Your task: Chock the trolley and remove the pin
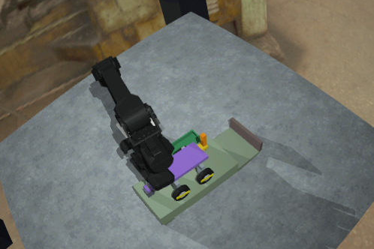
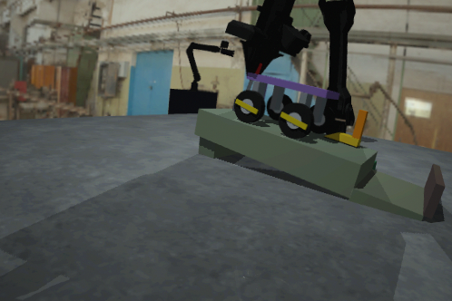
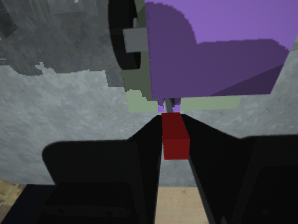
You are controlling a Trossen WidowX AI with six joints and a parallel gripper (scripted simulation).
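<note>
My gripper tip is 9 cm past the green tray, 20 cm to the right of it and 16 cm above it. Round my gripper tip: yellow chock (1 cm behind, 20 cm to the left, 7 cm below); red-headed stop pin (right at my gripper tip); purple trolley (3 cm ahead, 10 cm to the left, 4 cm below).
</note>
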